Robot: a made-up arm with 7 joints. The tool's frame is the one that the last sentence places.
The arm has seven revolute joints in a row. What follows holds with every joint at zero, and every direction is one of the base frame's. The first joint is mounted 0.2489 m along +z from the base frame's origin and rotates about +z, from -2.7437 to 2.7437 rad. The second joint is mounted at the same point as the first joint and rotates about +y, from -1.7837 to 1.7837 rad. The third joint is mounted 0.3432 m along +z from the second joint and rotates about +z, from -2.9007 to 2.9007 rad. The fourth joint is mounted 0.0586 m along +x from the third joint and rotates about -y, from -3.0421 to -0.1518 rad. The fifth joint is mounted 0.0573 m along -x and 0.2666 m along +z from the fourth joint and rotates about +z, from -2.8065 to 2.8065 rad. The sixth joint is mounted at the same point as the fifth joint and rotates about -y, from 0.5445 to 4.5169 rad. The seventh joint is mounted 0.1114 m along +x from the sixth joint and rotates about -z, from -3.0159 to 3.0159 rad. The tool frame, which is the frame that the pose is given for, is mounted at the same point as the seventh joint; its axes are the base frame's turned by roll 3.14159, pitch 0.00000 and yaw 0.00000 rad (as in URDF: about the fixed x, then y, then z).
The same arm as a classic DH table. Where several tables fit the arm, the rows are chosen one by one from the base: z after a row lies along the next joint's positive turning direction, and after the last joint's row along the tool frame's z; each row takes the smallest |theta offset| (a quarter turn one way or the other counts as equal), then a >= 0, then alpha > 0; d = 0 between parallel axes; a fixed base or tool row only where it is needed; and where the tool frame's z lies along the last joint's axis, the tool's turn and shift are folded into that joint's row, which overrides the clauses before.
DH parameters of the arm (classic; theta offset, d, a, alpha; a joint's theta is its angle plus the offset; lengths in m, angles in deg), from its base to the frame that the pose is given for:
joint 1: 0 0.2489 0 -90
joint 2: 0 0 0 90
joint 3: 0 0.3432 0.0586 90
joint 4: 0 0 -0.0573 -90
joint 5: 0 0.2666 0 90
joint 6: 0 0 0.1114 90
joint 7: 0 0 0 0
Joint limits (deg, base to tool): -157.2..157.2 -102.2..102.2 -166.2..166.2 -174.3..-8.7 -160.8..160.8 31.2..258.8 -172.8..172.8

